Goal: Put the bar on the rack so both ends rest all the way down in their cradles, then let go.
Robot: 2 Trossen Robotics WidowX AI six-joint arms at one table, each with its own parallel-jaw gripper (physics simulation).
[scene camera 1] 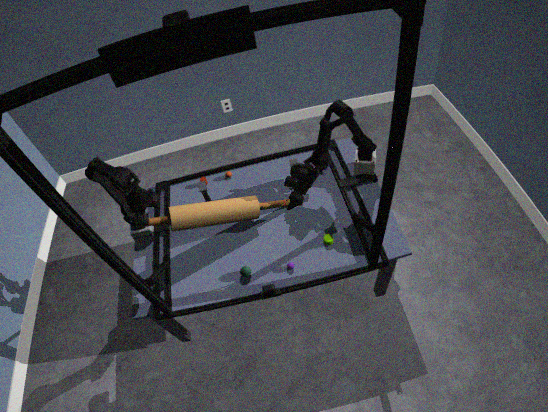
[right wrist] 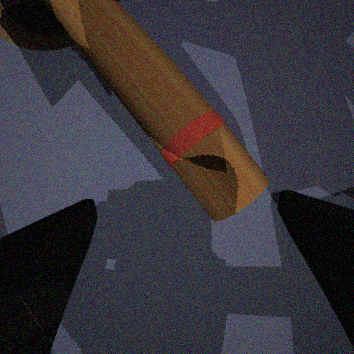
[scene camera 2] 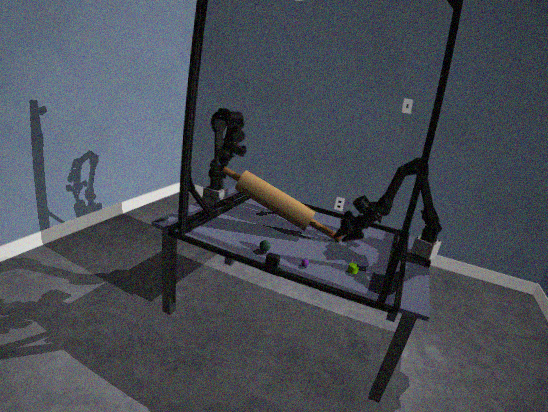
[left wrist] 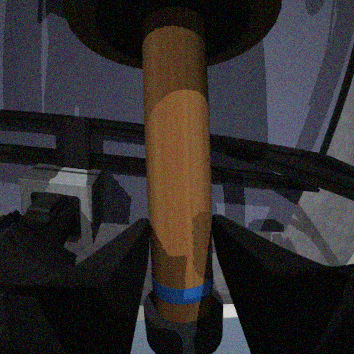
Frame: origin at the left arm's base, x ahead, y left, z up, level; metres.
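Where they show: left gripper, between the fingertips: point(scene camera 2: 223, 169) point(left wrist: 180, 224); right gripper, between the fingertips: point(scene camera 1: 289, 205) point(right wrist: 188, 203) point(scene camera 2: 338, 239); left arm's base, origin of its link: point(scene camera 2: 216, 188) point(left wrist: 56, 213); right arm's base, origin of its link: point(scene camera 1: 365, 155) point(scene camera 2: 428, 239).
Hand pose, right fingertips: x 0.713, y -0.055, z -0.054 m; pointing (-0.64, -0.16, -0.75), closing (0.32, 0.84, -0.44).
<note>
Things, the pixels of their top centre, and the offset from my right fingertips. "spot": a spot on its surface instead.
- pale rolling pin, a spot on its surface: point(scene camera 1: 214, 213) point(scene camera 2: 275, 194) spot: dx -0.316, dy -0.070, dz +0.151 m
- red-banded handle, a spot on its surface: point(right wrist: 150, 75) spot: dx -0.049, dy +0.016, dz +0.028 m
- rack post, centre of its top: point(scene camera 1: 203, 189) dx -0.377, dy +0.148, dz +0.077 m
- dark green ball, centre of its top: point(scene camera 1: 244, 269) point(scene camera 2: 265, 240) dx -0.245, dy -0.284, dz +0.023 m
- purple ball, centre of its top: point(scene camera 2: 305, 259) point(scene camera 1: 290, 264) dx -0.061, dy -0.301, dz +0.007 m
- lime object, centre of its top: point(scene camera 2: 354, 265) point(scene camera 1: 328, 237) dx +0.121, dy -0.222, dz +0.007 m
- orange ball, centre of its top: point(scene camera 1: 227, 172) dx -0.261, dy +0.289, dz +0.011 m
- red object, centre of its top: point(scene camera 1: 202, 178) dx -0.394, dy +0.283, dz +0.014 m
The bar, a pale rolling pin point(scene camera 1: 214, 213) point(scene camera 2: 276, 199) with brown handles, hangs above the table, its body clear of the rack. My left gripper point(scene camera 1: 145, 221) point(scene camera 2: 220, 172) is shut on its left handle point(left wrist: 177, 165), near a blue band. My right gripper point(scene camera 1: 295, 202) point(scene camera 2: 341, 236) point(right wrist: 188, 203) is open at the other end. In the right wrist view the red-banded handle point(right wrist: 150, 75) runs diagonally, its tip near the finger at the picture's right, ungripped. One rack post point(scene camera 1: 206, 194) stands behind the bar. The other post is mostly hidden behind the right arm.
Near the front edge are a dark green ball point(scene camera 1: 245, 270) point(scene camera 2: 265, 245), a purple ball point(scene camera 1: 290, 266) point(scene camera 2: 305, 262) and a lime object point(scene camera 1: 328, 239) point(scene camera 2: 353, 268). An orange ball point(scene camera 1: 228, 174) and a red object point(scene camera 1: 203, 179) are at the back. Black frame bars point(scene camera 1: 220, 305) edge the table.
</note>
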